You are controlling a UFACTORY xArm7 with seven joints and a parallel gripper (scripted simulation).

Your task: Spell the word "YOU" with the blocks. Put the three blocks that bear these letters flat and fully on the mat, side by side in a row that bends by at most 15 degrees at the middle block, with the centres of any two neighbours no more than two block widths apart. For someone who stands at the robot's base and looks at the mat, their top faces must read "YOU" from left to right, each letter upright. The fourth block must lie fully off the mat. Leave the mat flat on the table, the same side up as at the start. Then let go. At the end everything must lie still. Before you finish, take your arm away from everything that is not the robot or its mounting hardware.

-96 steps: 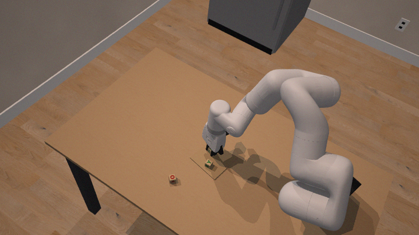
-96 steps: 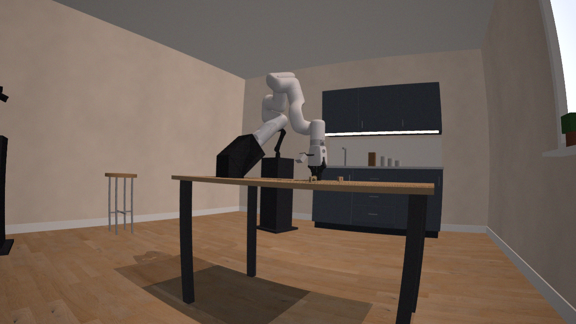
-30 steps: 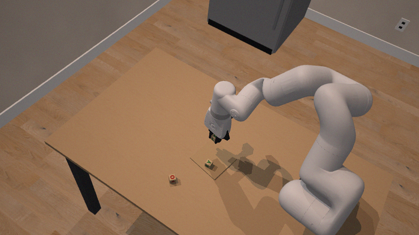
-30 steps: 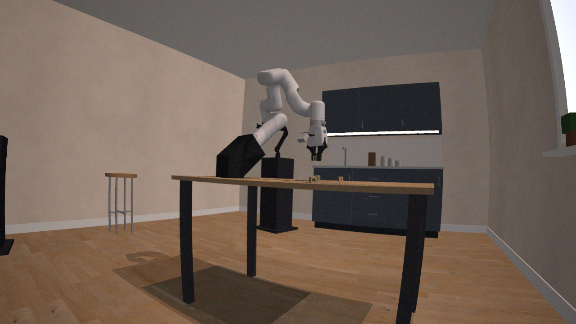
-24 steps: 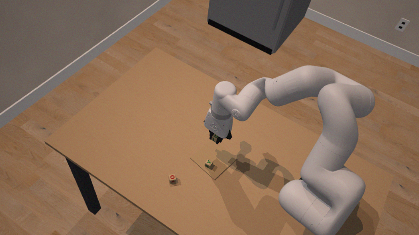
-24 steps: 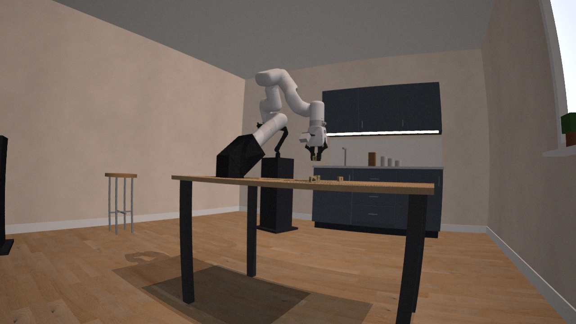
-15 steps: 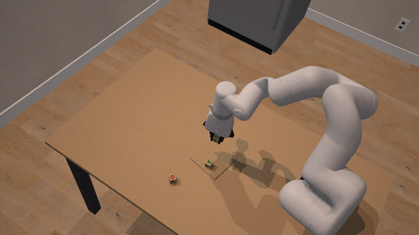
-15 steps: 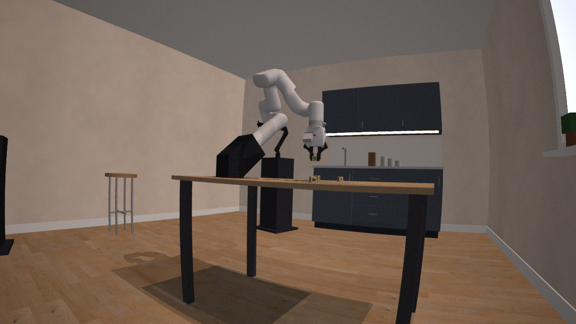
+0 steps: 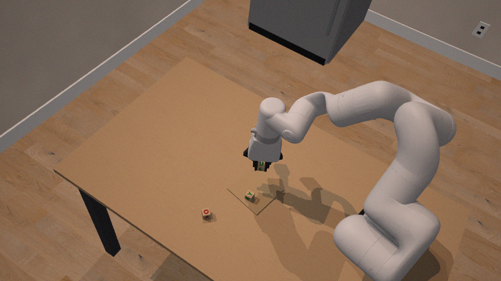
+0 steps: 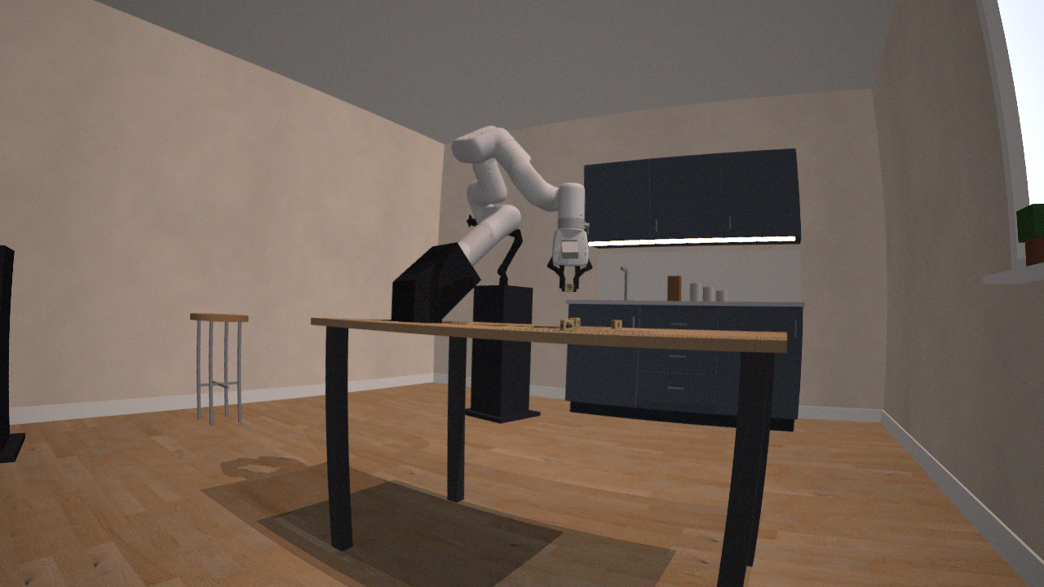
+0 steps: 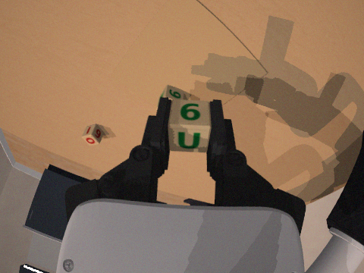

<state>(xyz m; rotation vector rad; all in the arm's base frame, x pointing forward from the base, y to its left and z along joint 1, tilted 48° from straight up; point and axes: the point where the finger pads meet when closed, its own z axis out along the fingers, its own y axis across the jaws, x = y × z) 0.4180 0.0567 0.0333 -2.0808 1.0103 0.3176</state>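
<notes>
The mat is 10 mm behind my hand, 20 mm to the left of it and 120 mm below it. The rest, counted from my hand: Y block (20 mm behind, 60 mm to the left, 110 mm below); then O block (30 mm ahead, 210 mm to the left, 110 mm below); then U block (10 mm below).
</notes>
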